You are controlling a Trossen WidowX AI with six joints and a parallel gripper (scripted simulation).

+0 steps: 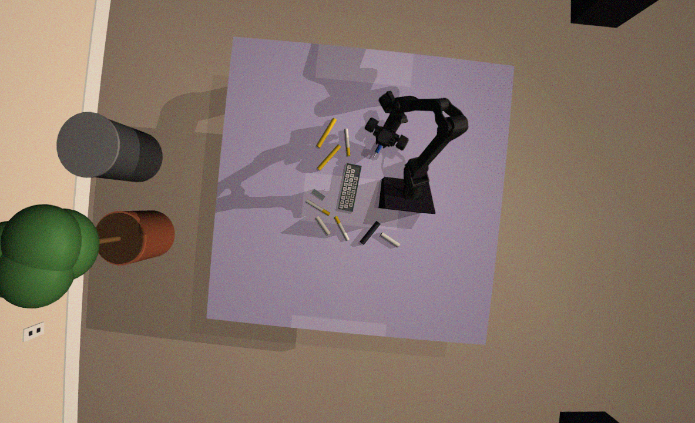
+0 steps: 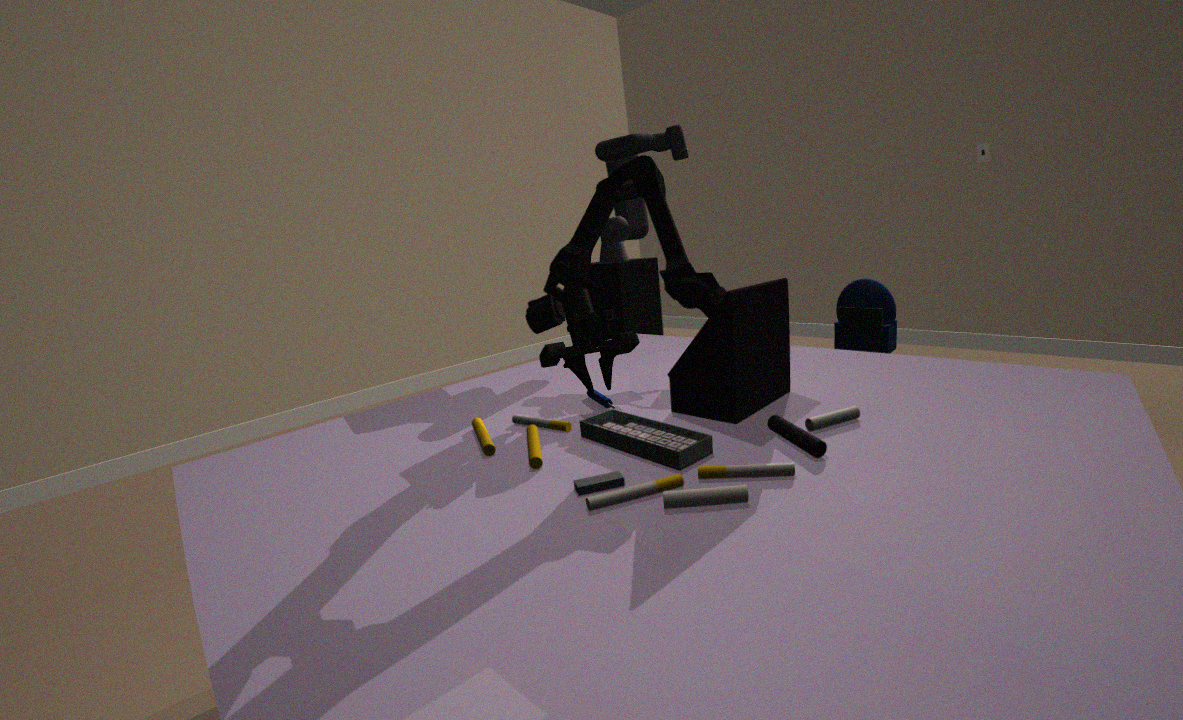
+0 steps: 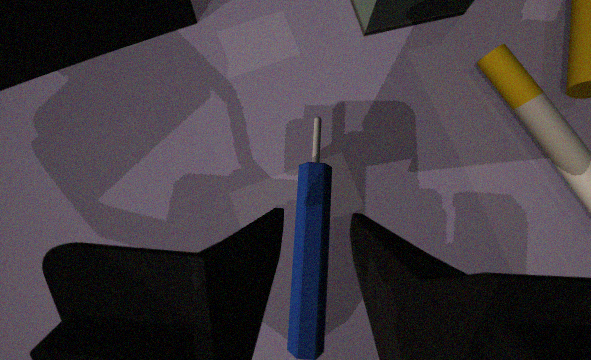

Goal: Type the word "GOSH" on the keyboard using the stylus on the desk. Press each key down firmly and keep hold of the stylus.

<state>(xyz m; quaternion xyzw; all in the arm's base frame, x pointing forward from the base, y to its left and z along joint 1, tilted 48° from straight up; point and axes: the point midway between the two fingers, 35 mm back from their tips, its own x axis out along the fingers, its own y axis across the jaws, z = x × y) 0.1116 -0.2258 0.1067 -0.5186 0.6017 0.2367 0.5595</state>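
The stylus is 1 cm ahead of my gripper tip, 1 cm to the left of it and 2 cm below it. Also, from my gripper tip: stylus tip: 2 cm ahead, 4 cm to the left, 2 cm below; then grey block: 26 cm ahead, 23 cm to the left, 2 cm below.
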